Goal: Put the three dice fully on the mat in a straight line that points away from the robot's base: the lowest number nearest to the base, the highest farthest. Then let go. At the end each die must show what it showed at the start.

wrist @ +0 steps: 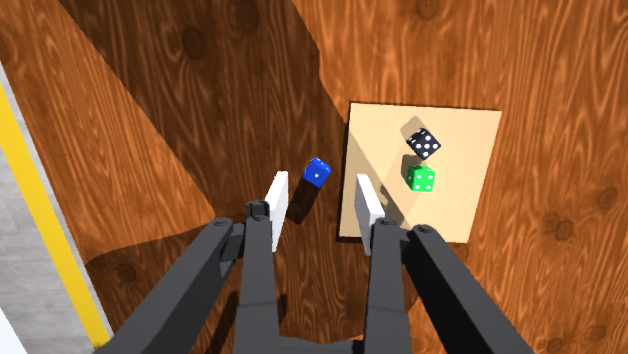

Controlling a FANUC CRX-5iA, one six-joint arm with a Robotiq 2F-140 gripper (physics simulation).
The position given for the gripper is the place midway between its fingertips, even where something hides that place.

Note:
In view: the gripper (321, 189) and a square mat (376, 147).

